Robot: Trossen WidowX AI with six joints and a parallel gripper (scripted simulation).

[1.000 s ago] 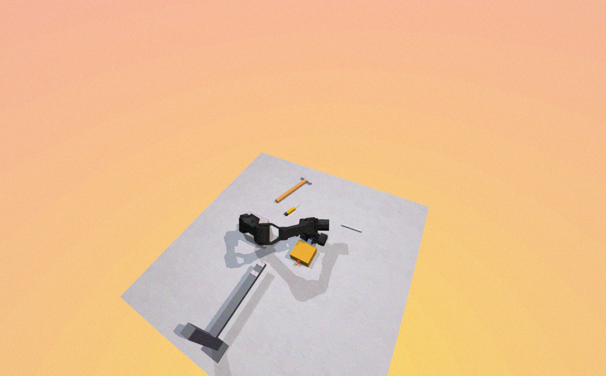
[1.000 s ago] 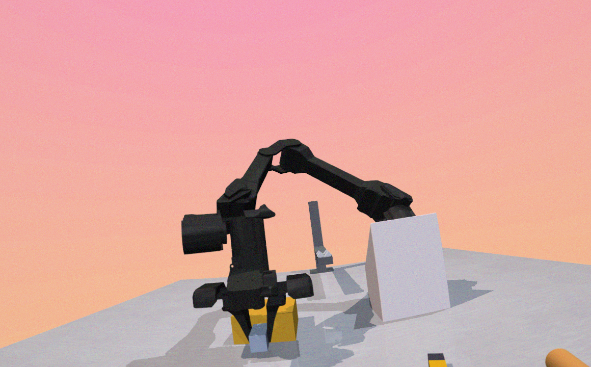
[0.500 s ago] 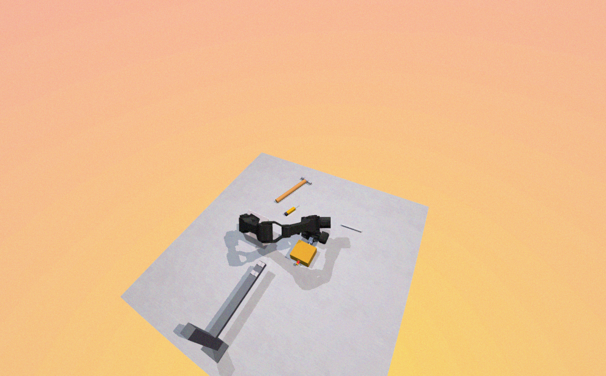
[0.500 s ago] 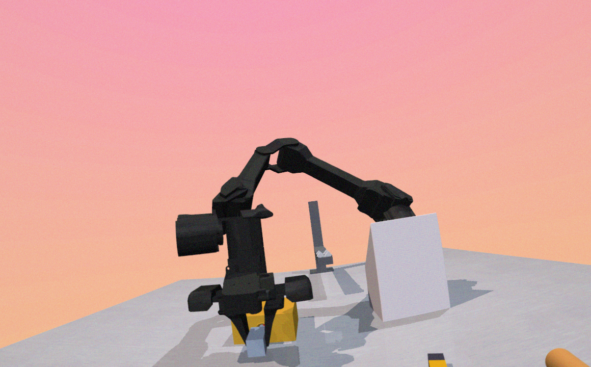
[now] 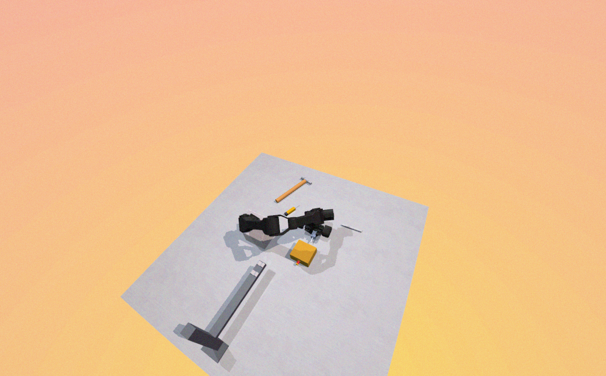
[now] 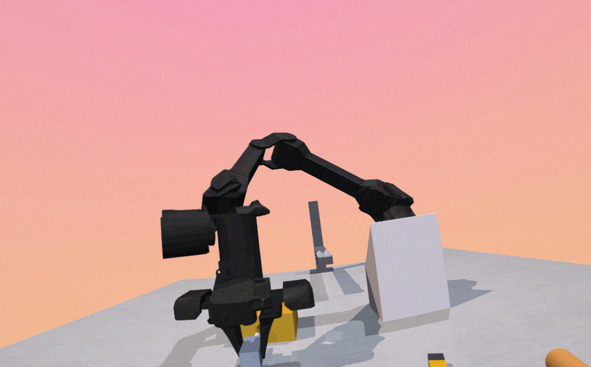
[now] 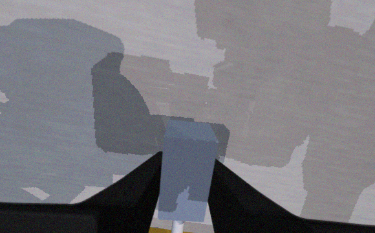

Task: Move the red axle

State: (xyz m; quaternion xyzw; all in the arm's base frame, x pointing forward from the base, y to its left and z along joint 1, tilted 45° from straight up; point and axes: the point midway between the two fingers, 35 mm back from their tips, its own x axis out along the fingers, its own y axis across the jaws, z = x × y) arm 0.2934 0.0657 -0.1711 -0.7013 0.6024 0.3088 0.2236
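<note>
My gripper tip is 130 mm to the left of the yellow beam, 10 mm below it and 10 mm short of it. The rest, counted from my gripper tip: thin grey rod (160 mm to the left, 160 mm ahead, 10 mm below); then blue-grey block (20 mm to the right, 10 mm above); then yellow-handled tool (220 mm behind, 80 mm to the left, 10 mm below).
</note>
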